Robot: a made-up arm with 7 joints.
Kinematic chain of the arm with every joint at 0, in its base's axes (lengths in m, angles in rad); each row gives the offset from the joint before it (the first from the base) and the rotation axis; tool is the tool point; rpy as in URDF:
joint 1: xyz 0 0 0.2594 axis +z
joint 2: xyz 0 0 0 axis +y
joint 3: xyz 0 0 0.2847 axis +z
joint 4: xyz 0.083 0 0 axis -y
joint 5: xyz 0.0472 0 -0.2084 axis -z
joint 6: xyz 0 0 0 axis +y
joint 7: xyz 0.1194 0 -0.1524 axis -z
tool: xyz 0 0 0 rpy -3.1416 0 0
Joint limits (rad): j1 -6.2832..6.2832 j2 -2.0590..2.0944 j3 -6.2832..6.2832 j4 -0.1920..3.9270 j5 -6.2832..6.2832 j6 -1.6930..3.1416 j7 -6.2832..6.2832
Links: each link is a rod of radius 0.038 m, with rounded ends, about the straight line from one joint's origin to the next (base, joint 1, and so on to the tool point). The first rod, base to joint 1, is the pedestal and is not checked.
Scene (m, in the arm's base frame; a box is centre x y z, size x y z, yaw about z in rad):
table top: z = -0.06
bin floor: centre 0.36 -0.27 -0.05 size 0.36 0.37 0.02 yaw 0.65
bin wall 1: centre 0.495 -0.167 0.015 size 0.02 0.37 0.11 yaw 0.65
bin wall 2: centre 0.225 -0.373 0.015 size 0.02 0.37 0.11 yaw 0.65
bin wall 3: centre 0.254 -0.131 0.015 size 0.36 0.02 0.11 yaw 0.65
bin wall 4: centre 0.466 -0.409 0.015 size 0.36 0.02 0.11 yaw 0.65
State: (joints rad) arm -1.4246 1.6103 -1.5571 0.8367 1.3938 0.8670 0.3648
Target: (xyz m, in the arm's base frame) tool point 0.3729 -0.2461 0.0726
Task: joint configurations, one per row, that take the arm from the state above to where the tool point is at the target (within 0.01 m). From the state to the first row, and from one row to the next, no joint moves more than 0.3 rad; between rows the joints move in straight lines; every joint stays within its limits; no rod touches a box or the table.
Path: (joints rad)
1: -1.1721 1.3856 -1.4926 0.8881 1.3161 0.6687 0.4837
2: -0.9196 1.1609 -1.4281 0.9396 1.2384 0.4704 0.6026
3: -0.6671 0.9363 -1.3637 0.9910 1.1608 0.2722 0.7214
4: -0.4146 0.7116 -1.2992 1.0425 1.0831 0.0739 0.8403
5: -0.1621 0.4869 -1.2347 1.0939 1.0054 -0.1244 0.9592
6: -0.1820 0.5456 -1.1288 1.1112 1.0891 0.1296 0.8601
7: -0.2019 0.6044 -1.0230 1.1285 1.1728 0.3837 0.7611
8: -0.2218 0.6631 -0.9172 1.1457 1.2565 0.6377 0.6620
9: -0.2417 0.7218 -0.8113 1.1630 1.3402 0.8918 0.5629
10: -0.2616 0.7805 -0.7055 1.1803 1.4239 1.1458 0.4639
11: -0.2815 0.8393 -0.5996 1.1975 1.5076 1.3998 0.3648

